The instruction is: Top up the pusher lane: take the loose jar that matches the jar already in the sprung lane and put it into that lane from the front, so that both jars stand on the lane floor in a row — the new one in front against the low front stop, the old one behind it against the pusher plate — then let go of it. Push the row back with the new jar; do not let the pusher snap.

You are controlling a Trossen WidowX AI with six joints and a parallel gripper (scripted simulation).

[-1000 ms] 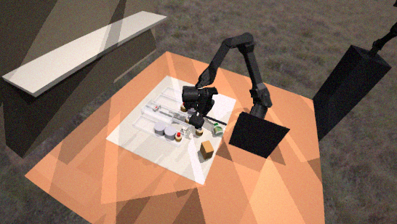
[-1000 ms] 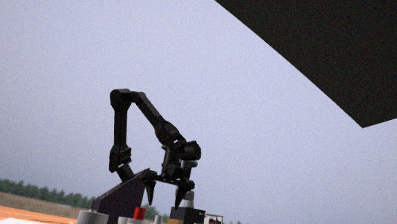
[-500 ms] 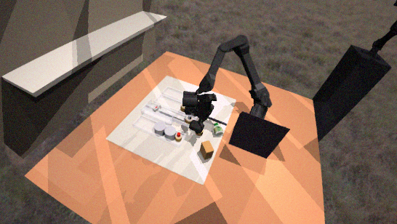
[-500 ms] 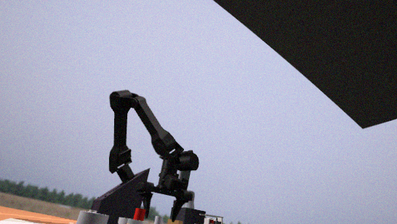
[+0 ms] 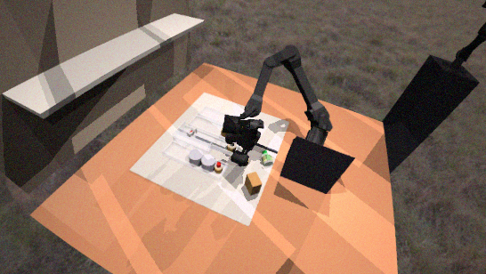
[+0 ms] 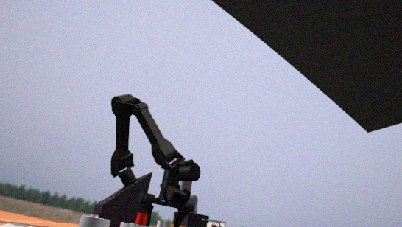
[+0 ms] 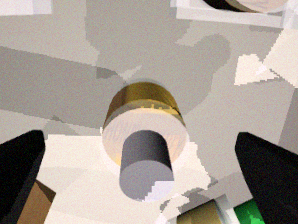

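My gripper tip is 100 mm to the right of the brown box and 70 mm past it. Also, from my gripper tip: white lane rack (220 mm ahead, 40 mm to the right, 20 mm below); then long pale shelf (580 mm ahead, 330 mm above, 120 mm to the right); then black rod (130 mm to the right, 70 mm behind, 30 mm below).
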